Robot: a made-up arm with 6 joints. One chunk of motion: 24 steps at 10 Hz.
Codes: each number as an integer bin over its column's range. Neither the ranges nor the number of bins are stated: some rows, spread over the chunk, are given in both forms.
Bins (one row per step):
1: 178 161 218 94 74 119
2: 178 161 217 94 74 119
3: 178 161 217 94 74 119
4: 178 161 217 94 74 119
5: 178 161 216 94 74 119
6: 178 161 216 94 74 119
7: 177 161 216 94 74 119
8: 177 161 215 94 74 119
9: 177 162 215 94 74 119
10: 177 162 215 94 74 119
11: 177 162 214 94 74 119
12: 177 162 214 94 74 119
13: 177 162 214 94 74 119
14: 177 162 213 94 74 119
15: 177 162 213 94 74 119
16: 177 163 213 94 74 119
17: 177 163 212 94 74 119
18: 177 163 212 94 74 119
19: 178 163 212 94 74 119
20: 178 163 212 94 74 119
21: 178 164 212 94 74 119
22: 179 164 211 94 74 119
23: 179 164 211 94 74 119
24: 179 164 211 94 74 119
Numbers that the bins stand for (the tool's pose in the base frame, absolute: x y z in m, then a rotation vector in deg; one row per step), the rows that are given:
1: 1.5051 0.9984 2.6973 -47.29 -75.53 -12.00
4: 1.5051 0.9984 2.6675 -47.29 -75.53 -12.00
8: 1.4753 0.9984 2.6078 -47.29 -75.53 -12.00
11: 1.4753 1.0282 2.5780 -47.29 -75.53 -12.00
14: 1.4753 1.0282 2.5482 -47.29 -75.53 -12.00
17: 1.4753 1.0580 2.5184 -47.29 -75.53 -12.00
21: 1.5051 1.0878 2.5184 -47.29 -75.53 -12.00
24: 1.5349 1.0878 2.4886 -47.29 -75.53 -12.00
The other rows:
2: 1.5051 0.9984 2.6675 -47.29 -75.53 -12.00
3: 1.5051 0.9984 2.6675 -47.29 -75.53 -12.00
5: 1.5051 0.9984 2.6376 -47.29 -75.53 -12.00
6: 1.5051 0.9984 2.6376 -47.29 -75.53 -12.00
7: 1.4753 0.9984 2.6376 -47.29 -75.53 -12.00
9: 1.4753 1.0282 2.6078 -47.29 -75.53 -12.00
10: 1.4753 1.0282 2.6078 -47.29 -75.53 -12.00
12: 1.4753 1.0282 2.5780 -47.29 -75.53 -12.00
13: 1.4753 1.0282 2.5780 -47.29 -75.53 -12.00
15: 1.4753 1.0282 2.5482 -47.29 -75.53 -12.00
16: 1.4753 1.0580 2.5482 -47.29 -75.53 -12.00
18: 1.4753 1.0580 2.5184 -47.29 -75.53 -12.00
19: 1.5051 1.0580 2.5184 -47.29 -75.53 -12.00
20: 1.5051 1.0580 2.5184 -47.29 -75.53 -12.00
22: 1.5349 1.0878 2.4886 -47.29 -75.53 -12.00
23: 1.5349 1.0878 2.4886 -47.29 -75.53 -12.00

